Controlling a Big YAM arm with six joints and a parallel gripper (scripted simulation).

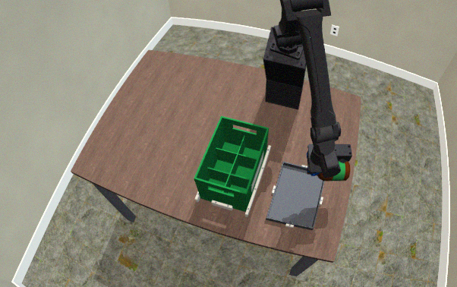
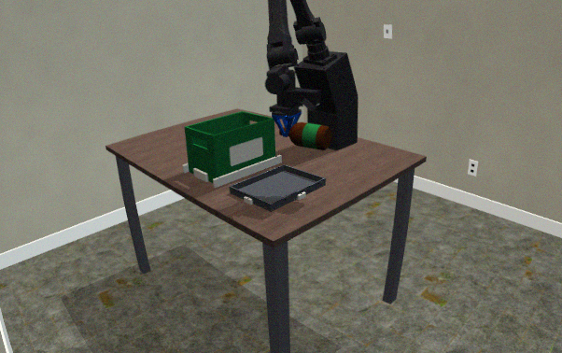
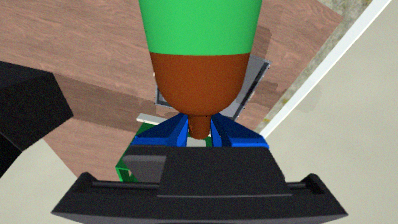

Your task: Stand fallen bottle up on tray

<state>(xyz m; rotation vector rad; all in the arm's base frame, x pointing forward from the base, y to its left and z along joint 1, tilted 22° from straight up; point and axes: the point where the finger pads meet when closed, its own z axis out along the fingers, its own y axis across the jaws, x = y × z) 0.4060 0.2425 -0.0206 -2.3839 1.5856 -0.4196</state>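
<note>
Right now my hand is 2 cm past the bottle and 5 cm to the right of it. Round my hand: tray 3 cm ahead, 2 cm to the right, 18 cm below; then green crate 4 cm ahead, 29 cm to the right, 10 cm below.
</note>
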